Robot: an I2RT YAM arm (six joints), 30 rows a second.
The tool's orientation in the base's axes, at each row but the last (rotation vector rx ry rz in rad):
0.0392, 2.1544, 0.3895
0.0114, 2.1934, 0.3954
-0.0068, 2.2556, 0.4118
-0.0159, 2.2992, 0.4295
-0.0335, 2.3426, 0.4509
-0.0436, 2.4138, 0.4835
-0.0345, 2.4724, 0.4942
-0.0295, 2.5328, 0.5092
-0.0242, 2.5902, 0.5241
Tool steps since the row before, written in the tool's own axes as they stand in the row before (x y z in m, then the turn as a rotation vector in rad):
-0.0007, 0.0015, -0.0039, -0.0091, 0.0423, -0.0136
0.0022, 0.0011, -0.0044, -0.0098, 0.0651, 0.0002
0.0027, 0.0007, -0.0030, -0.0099, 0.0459, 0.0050
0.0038, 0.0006, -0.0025, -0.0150, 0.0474, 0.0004
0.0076, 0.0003, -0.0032, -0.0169, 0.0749, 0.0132
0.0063, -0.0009, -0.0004, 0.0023, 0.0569, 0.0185
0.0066, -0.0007, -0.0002, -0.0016, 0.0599, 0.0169
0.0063, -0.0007, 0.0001, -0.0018, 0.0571, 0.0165
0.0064, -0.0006, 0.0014, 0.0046, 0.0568, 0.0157
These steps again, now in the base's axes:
-0.0029, 0.0003, 0.0031, -0.0106, 0.0350, 0.0268
-0.0049, 0.0002, 0.0011, -0.0025, 0.0604, 0.0261
-0.0041, 0.0001, 0.0000, 0.0038, 0.0436, 0.0176
-0.0045, 0.0002, -0.0009, 0.0039, 0.0430, 0.0246
-0.0077, 0.0000, -0.0029, 0.0096, 0.0728, 0.0260
-0.0050, -0.0004, -0.0039, 0.0007, 0.0597, 0.0043
-0.0054, -0.0001, -0.0039, 0.0026, 0.0616, 0.0087
-0.0052, -0.0001, -0.0036, 0.0029, 0.0588, 0.0082
-0.0049, 0.0005, -0.0044, -0.0031, 0.0588, 0.0057

